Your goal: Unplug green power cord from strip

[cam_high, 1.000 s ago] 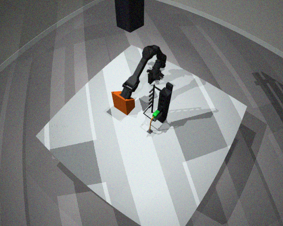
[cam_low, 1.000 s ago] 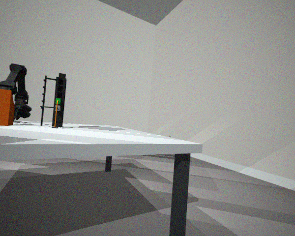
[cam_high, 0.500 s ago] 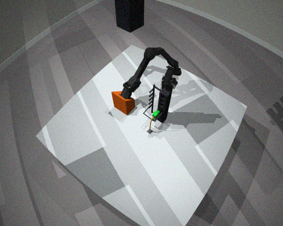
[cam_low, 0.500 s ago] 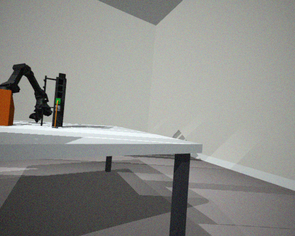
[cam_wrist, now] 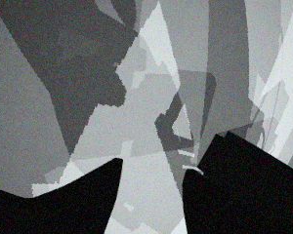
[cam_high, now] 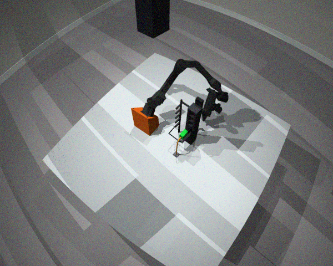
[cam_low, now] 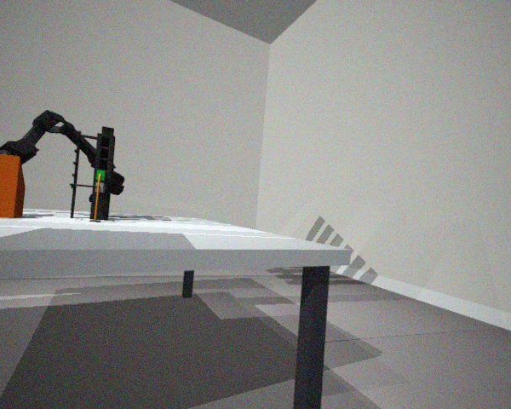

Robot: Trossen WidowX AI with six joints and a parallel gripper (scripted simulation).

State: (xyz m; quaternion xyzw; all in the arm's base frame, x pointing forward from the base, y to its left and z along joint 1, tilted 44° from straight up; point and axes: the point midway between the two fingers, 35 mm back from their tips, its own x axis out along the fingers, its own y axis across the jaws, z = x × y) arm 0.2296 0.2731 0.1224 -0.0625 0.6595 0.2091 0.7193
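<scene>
The green plug lies 210 mm to the right of my gripper tip, 130 mm above it and 10 mm ahead of it.
</scene>
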